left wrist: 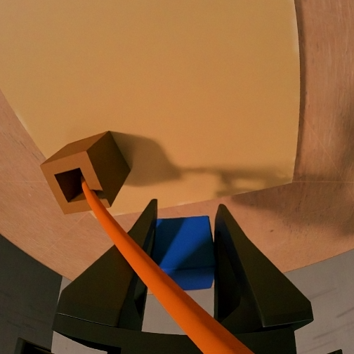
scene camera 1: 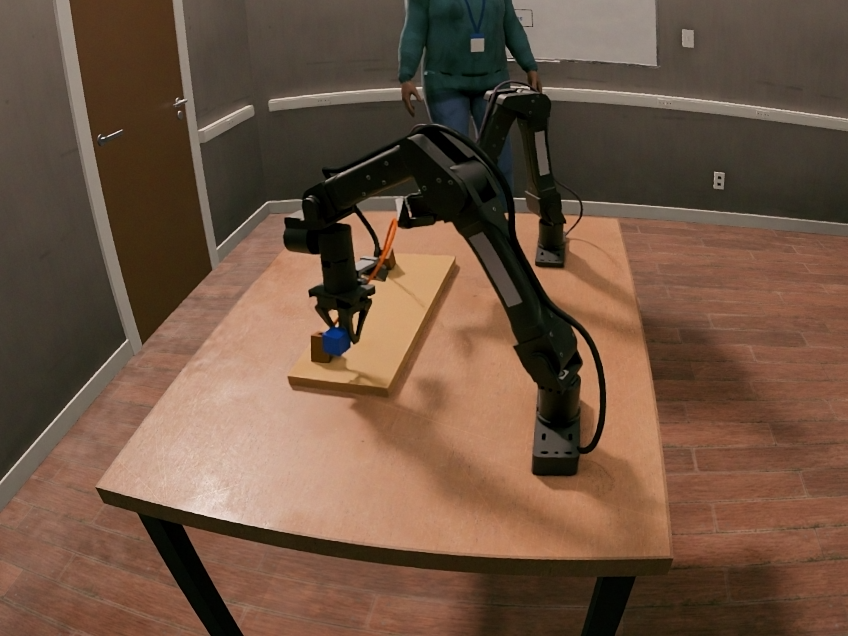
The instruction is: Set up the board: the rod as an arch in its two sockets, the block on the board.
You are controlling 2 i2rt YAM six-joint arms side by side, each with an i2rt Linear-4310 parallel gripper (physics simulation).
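Pixels of known places: left gripper, fingertip midpoint: [scene camera 1: 348, 341]; right gripper, fingertip midpoint: [scene camera 1: 421, 221]; left arm's base at its link origin: [scene camera 1: 557, 419]; right arm's base at its link origin: [scene camera 1: 551, 248].
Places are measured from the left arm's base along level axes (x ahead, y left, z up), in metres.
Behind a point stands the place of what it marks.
Note:
My left gripper [scene camera 1: 342, 338] @[x 0.362, y -0.136, z 0.040 m] [left wrist: 187, 208] is shut on the blue block [scene camera 1: 334, 341] @[x 0.370, y -0.092, z 0.067 m] [left wrist: 184, 245] and holds it above the near end of the tan board [scene camera 1: 410, 301] @[x 0.303, y -0.370, z -0.007 m] [left wrist: 200, 75], beside the near brown socket [scene camera 1: 319, 347] @[x 0.422, y -0.145, z 0.019 m] [left wrist: 112, 160]. The orange rod [scene camera 1: 384, 251] @[x 0.378, y -0.482, z 0.053 m] [left wrist: 140, 260] has one end in the opening of the near socket and curves up behind the left gripper. The far socket [scene camera 1: 390, 259] @[x 0.375, y -0.512, z 0.019 m] is partly hidden by dark parts, so the rod's other end cannot be made out. My right gripper is open, largely hidden behind the left arm.
The board lies on the wooden table [scene camera 1: 273, 465] @[x 0.424, y 0.126, z -0.028 m]. The left arm reaches across the board from its base [scene camera 1: 555, 451] @[x 0.001, y 0.086, z 0.009 m] at the right of the picture. The right arm's base [scene camera 1: 550, 254] @[x 0.018, y -0.632, z -0.014 m] stands farther back. A person [scene camera 1: 465, 41] stands behind the table.

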